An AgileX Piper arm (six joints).
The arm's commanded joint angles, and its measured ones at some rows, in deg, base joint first. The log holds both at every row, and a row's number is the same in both.
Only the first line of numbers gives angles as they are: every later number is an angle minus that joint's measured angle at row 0.
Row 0, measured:
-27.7 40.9 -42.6 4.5 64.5 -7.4
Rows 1 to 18, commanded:
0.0 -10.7 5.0 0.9 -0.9 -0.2
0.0 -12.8 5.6 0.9 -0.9 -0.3
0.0 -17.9 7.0 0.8 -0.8 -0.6
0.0 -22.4 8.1 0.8 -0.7 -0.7
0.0 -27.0 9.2 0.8 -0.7 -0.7
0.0 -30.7 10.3 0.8 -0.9 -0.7
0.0 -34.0 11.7 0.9 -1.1 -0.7
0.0 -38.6 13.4 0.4 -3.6 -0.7
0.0 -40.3 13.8 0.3 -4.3 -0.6
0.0 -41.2 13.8 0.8 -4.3 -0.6
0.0 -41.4 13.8 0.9 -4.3 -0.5
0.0 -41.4 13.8 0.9 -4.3 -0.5
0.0 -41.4 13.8 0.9 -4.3 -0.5
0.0 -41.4 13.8 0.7 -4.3 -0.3
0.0 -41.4 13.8 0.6 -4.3 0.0
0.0 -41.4 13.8 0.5 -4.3 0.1
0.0 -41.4 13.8 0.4 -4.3 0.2
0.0 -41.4 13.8 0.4 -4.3 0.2
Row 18, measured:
0.0 -41.1 13.6 0.7 -3.8 0.0
